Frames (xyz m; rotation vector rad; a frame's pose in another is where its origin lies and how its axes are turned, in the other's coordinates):
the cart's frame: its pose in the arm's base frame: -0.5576 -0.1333 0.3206 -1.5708 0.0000 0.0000
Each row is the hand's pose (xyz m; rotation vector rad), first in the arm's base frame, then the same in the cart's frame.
Working: the arm's base frame: its pose in the cart's frame: 0.5576 0.3206 0.1333 1.5708 0.0000 0.0000

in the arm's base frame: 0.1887 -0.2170 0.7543 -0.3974 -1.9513 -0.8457
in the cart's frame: 0.7463 -0.4337 -0.0837 0.5386 -0.7898 -1.9982
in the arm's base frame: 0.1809 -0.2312 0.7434 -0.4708 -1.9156 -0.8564
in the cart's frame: 0.7385 -0.4228 -0.0979 0.4897 -0.7500 -1.9628
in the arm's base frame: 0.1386 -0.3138 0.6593 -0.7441 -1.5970 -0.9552
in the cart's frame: 0.6962 -0.3387 -0.1805 0.3697 -0.4419 -1.7575
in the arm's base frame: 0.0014 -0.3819 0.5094 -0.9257 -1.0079 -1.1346
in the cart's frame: 0.5590 -0.1888 -0.2486 0.3518 0.0861 -1.4560
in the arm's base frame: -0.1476 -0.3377 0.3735 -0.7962 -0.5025 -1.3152
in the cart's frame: 0.4100 -0.0529 -0.2044 0.5186 0.5638 -1.2610
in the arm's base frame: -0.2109 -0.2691 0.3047 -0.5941 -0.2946 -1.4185
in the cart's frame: 0.3467 0.0159 -0.1358 0.6976 0.8004 -1.2200
